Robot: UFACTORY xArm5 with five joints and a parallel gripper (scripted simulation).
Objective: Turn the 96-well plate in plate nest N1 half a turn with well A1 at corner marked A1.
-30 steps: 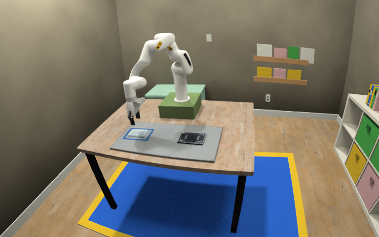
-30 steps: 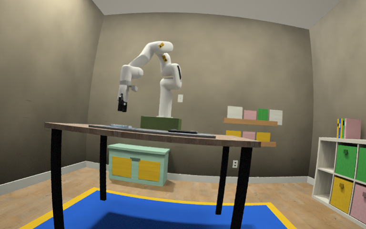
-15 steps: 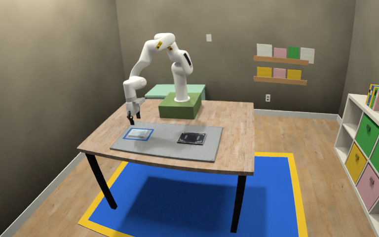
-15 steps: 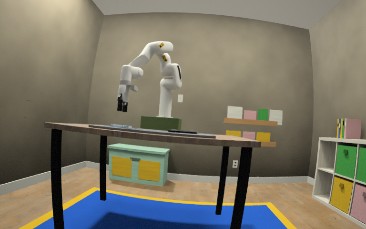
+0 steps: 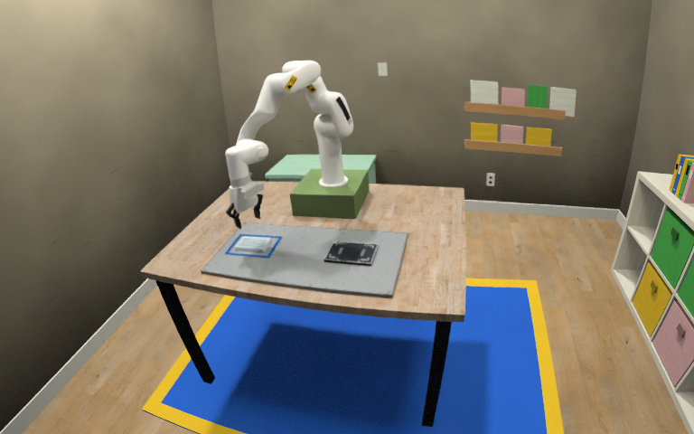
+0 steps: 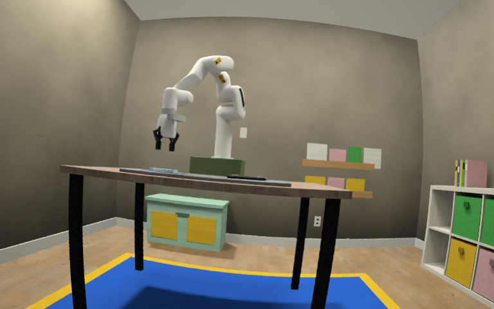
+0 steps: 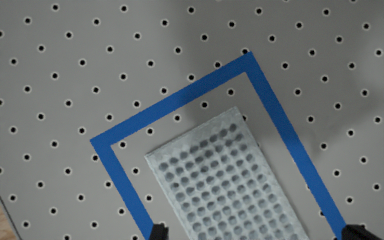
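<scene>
Now: hand 100 mm above the 96-well plate. The rest, counted from my hand: black plate nest N1 (390 mm to the left, 100 mm below, 10 mm behind).
</scene>
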